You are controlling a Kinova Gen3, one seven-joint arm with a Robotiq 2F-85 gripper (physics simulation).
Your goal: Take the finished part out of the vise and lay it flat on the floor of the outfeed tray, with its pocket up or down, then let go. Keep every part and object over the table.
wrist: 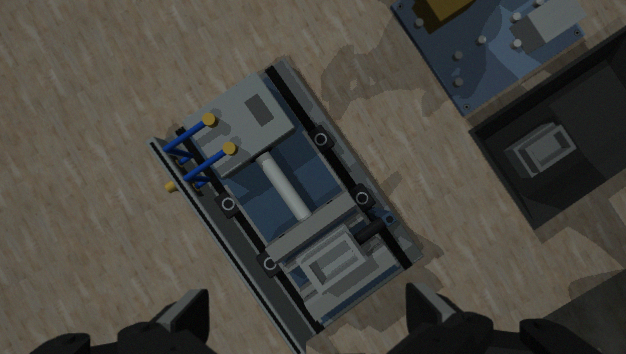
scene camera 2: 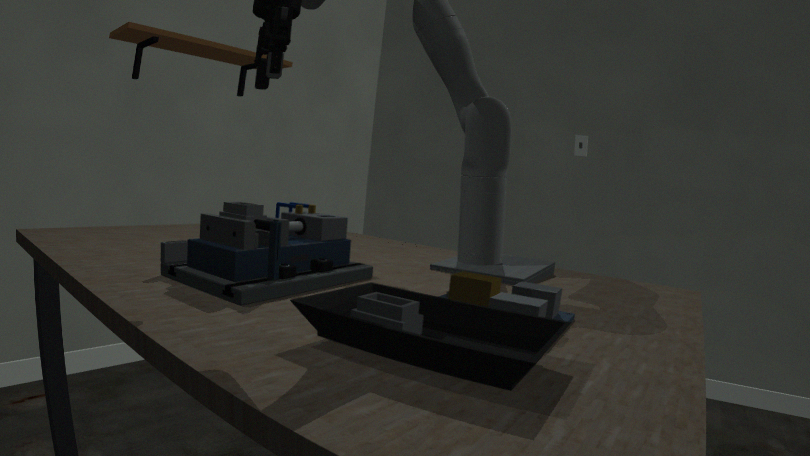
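Where they show: gripper, fingertip midpoint: (wrist: 307, 308) (scene camera 2: 266, 83); arm's base, origin of the base link: (scene camera 2: 479, 260).
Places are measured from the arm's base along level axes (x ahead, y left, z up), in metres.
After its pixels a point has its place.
Note:
The finished part (scene camera 2: 242, 210) @(x 0.497, y -0.142, z 0.089 m) (wrist: 336, 260) @(x 0.485, y -0.157, z 0.083 m), a grey stepped block, sits between the jaws of the vise (scene camera 2: 212, 258) @(x 0.542, y -0.149, z 0.025 m) (wrist: 312, 226) @(x 0.444, y -0.160, z 0.078 m). Its rectangular pocket faces up in the wrist view. My gripper (scene camera 2: 268, 80) @(x 0.450, y -0.173, z 0.276 m) (wrist: 307, 308) @(x 0.450, y -0.173, z 0.276 m) is open and empty, high above the vise; in the wrist view the part shows between and a little beyond the fingertips. The black outfeed tray (scene camera 2: 425, 352) @(x 0.581, y 0.200, z 0.008 m) (wrist: 555, 206) @(x 0.586, y 0.095, z 0.021 m) has sloping walls and stands to the right of the vise. A similar grey part (scene camera 2: 388, 310) @(x 0.539, y 0.134, z 0.023 m) (wrist: 545, 149) @(x 0.525, y 0.126, z 0.015 m) lies in its near-vise end, pocket up.
A black nozzle (wrist: 370, 231) @(x 0.480, y -0.113, z 0.078 m) on a blue post (scene camera 2: 274, 249) @(x 0.484, y -0.085, z 0.044 m) stands beside the part. Blue hoses (wrist: 207, 165) @(x 0.339, y -0.213, z 0.092 m) rise at the vise's other end. Behind the tray, a blue plate (wrist: 480, 67) @(x 0.398, y 0.128, z -0.009 m) carries a yellow block (scene camera 2: 471, 287) @(x 0.327, y 0.126, z 0.014 m) (wrist: 447, 11) @(x 0.322, y 0.108, z 0.026 m) and grey blocks (scene camera 2: 518, 305) @(x 0.415, y 0.223, z 0.024 m). A shelf (scene camera 2: 187, 46) is on the wall.

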